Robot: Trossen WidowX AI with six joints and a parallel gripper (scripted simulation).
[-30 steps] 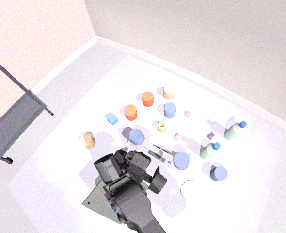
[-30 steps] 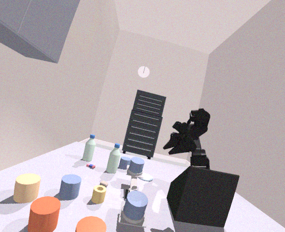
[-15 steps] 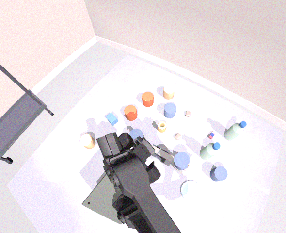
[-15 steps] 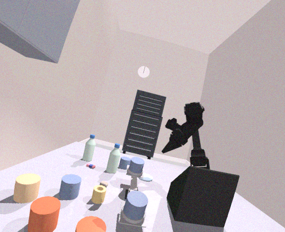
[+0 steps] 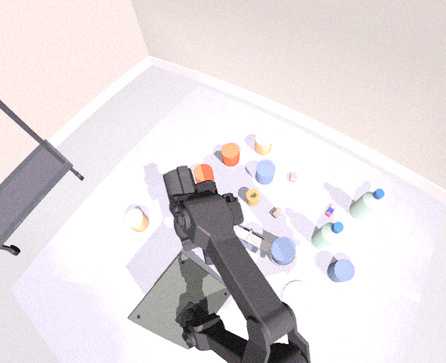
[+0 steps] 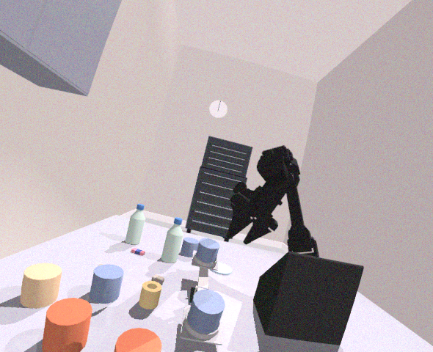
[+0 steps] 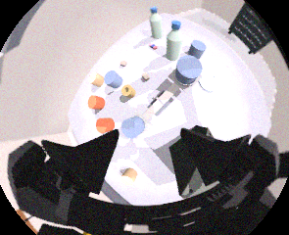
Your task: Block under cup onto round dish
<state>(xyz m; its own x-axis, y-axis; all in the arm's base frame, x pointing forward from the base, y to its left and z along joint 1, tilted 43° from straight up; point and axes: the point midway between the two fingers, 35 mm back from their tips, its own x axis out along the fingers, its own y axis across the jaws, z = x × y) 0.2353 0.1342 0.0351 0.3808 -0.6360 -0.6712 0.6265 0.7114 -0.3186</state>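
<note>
Now: gripper tip 40 mm short of the block, 70 mm to the right of it and 170 mm above it. The rest, counted from my gripper tip: small balance 50 mm ahead, 60 mm to the right, 170 mm below; then yellow ring 180 mm ahead, 10 mm to the left, 190 mm below; then round dish 20 mm behind, 310 mm to the right, 210 mm below.
</note>
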